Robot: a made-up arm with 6 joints.
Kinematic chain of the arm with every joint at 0, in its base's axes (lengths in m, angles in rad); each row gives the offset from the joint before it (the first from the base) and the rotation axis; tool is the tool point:
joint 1: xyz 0 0 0.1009 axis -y
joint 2: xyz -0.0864 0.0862 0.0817 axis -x
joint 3: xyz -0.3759 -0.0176 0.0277 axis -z
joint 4: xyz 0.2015 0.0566 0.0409 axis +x
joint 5: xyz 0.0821 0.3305 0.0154 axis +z
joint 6: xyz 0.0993 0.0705 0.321 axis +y
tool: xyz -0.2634 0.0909 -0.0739
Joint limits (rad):
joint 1: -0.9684..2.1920
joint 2: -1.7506..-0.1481
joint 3: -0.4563..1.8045
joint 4: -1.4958..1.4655
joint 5: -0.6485..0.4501
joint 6: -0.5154..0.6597
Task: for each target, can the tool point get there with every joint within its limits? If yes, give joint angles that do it. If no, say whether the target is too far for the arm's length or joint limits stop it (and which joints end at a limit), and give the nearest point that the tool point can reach.
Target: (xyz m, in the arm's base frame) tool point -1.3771 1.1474 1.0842
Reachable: no: too far | nearest point -0.7200 0.6074 0.6150 | short by 0.971 m
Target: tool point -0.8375 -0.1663 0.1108
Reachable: yes | joints 1.1380 -0.9930 -0.0776 0.3239 -0.2417 0.3843
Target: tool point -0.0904 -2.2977 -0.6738
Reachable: no: too far | nearest point -0.0617 -0.7311 -0.4276 | short by 1.586 m
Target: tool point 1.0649 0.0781 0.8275
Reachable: no: joint limits stop it (at a limit: joint 1, joint 5, joint 6) | nearest point 0.6108 0.0810 0.7144 | short by 0.468 m
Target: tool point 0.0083 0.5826 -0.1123
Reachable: yes | joints 1.4094 -0.4910 0.1535 -1.1982 -0.2433 -0.2545
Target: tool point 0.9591 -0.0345 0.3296
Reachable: no: joint limits stop it (at a limit: joint 1, joint 2, joint 5, joint 6) | nearest point 0.6238 -0.0046 0.3874 | short by 0.342 m
